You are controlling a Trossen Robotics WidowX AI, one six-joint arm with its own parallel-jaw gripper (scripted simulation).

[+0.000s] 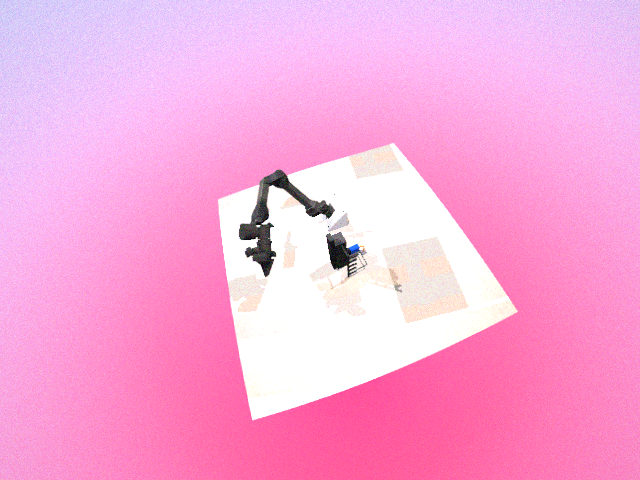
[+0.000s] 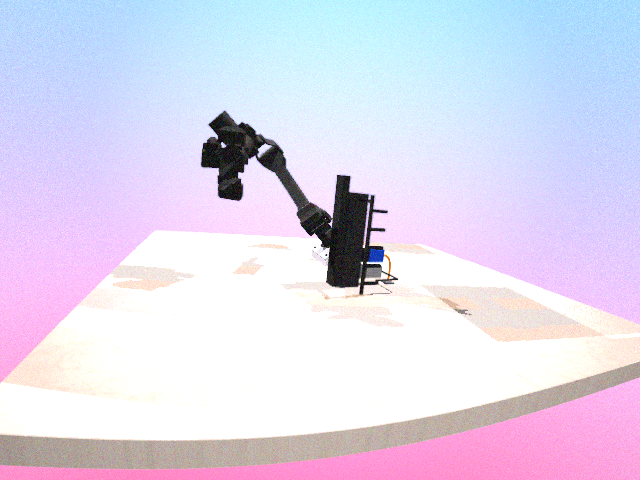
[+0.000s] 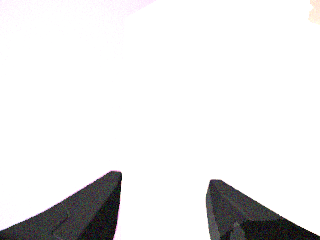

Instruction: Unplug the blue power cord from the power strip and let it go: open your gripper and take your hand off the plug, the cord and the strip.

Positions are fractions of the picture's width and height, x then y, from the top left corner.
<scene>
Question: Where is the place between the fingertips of the gripper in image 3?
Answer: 0.52, 0.78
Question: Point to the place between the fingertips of the gripper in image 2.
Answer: At 0.34, 0.38
</scene>
